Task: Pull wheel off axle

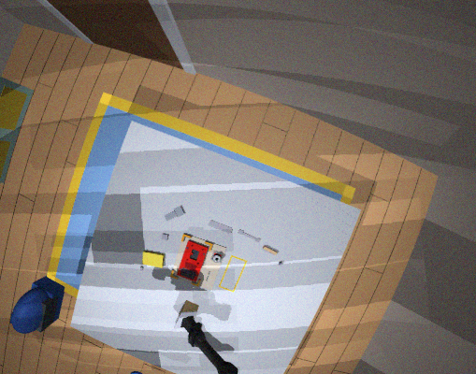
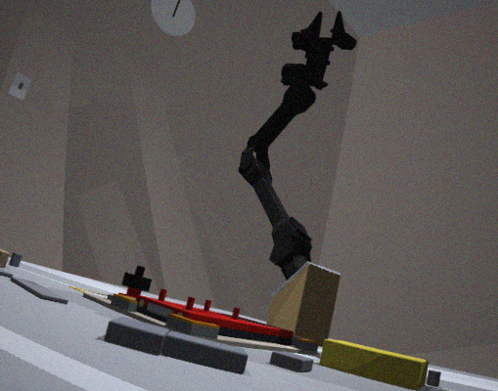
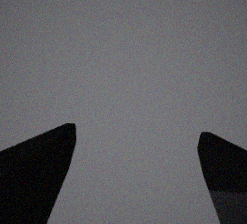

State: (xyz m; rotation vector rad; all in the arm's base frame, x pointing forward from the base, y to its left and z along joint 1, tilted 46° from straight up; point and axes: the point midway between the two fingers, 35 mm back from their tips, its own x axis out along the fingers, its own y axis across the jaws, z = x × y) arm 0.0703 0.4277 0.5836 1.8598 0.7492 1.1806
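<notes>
My gripper tip is now 820 mm above the wheel, 390 mm short of it and 50 mm to the right of it. From my gripper tip the other things lie so: yellow block 840 mm below, 360 mm to the left, 270 mm ahead.
</notes>
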